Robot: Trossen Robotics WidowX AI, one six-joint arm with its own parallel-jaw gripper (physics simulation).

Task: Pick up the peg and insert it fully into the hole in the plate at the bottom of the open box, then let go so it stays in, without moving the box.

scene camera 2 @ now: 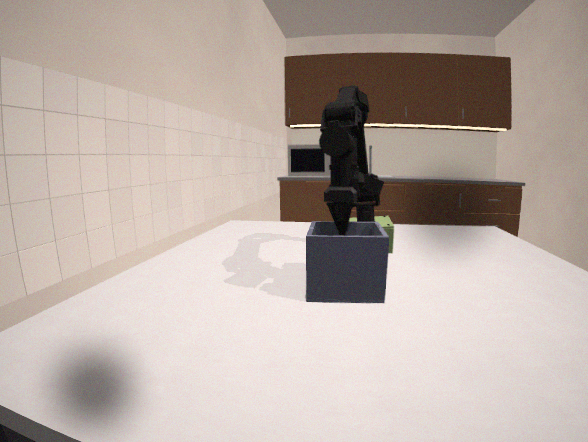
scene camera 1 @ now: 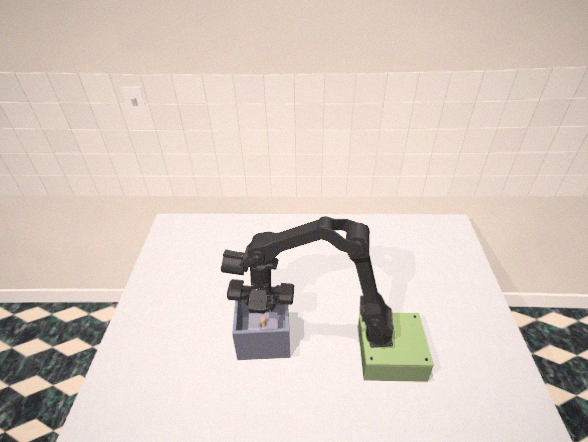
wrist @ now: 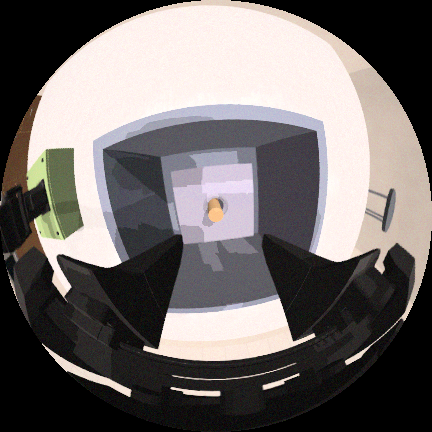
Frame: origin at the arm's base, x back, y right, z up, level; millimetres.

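Seen in the pictures: gripper, fingertip midpoint: (scene camera 2: 343, 233) (wrist: 223, 240); arm's base at its link origin: (scene camera 1: 379, 337) (wrist: 42, 197).
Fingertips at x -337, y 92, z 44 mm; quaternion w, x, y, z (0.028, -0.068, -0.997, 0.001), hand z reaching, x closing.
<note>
Offsets run from my fingertips to a thing's top centre. Level surfaces: height alone.
The orange peg @(dx +2, dy -6, dz -38 mm) (scene camera 1: 263, 322) (wrist: 215, 210) stands upright in the hole of the pale plate @(dx +0, dy -6, dz -65 mm) (wrist: 237, 220) at the bottom of the box; its upper part sticks out above the plate. The frames do not show how deep it sits. The open blue-grey box @(dx +0, dy -6, dz +12 mm) (scene camera 1: 263, 345) (scene camera 2: 346, 270) (wrist: 287, 185) stands upright on the table. My gripper (wrist: 223, 240) is open and empty, pointing down above the peg, with its fingers apart. In the scene camera 2 view, the fingertips (scene camera 2: 342, 232) are at the height of the box's rim.
The green block (scene camera 1: 407, 345) (scene camera 2: 388, 235) (wrist: 65, 195) carries the arm's base, to the right of the box in the scene camera 1 view. The box walls surround the peg on all sides. A tiled wall (scene camera 1: 310, 135) runs behind the white table @(dz -126 mm) (scene camera 1: 175, 390).
</note>
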